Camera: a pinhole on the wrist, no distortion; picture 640 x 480 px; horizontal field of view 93.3 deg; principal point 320.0 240.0 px. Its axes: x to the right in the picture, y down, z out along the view. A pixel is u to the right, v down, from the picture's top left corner.
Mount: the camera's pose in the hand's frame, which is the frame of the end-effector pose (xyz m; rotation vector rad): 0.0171 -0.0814 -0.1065 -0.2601 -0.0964 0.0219
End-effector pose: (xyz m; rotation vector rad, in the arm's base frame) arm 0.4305 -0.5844 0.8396 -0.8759 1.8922 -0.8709
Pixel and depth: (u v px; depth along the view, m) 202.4 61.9 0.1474
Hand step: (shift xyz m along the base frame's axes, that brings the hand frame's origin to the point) 0.0978 -0.0338 0.1082
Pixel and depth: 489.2 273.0 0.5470
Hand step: 0.2513 -0.2560 -0.3823
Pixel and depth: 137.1 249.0 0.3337
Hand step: 0.2551 0.1388 0.0058
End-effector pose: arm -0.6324 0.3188 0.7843 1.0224 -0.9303 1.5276
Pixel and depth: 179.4 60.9 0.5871
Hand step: 0.3803 -0.5395 -0.0987
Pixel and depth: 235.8 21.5 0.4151
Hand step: 0.3308 -0.3327 0.0084
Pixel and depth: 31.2 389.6 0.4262
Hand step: -0.1373 -0.3741 -0.3463
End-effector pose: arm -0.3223 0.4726 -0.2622 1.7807 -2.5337 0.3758
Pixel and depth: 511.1 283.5 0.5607
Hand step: -0.1977 -0.3347 -0.4107
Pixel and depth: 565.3 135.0 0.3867
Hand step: 0.0319 -0.3718 -0.2553
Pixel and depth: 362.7 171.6 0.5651
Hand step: 0.0961 -0.1570 -0.4462
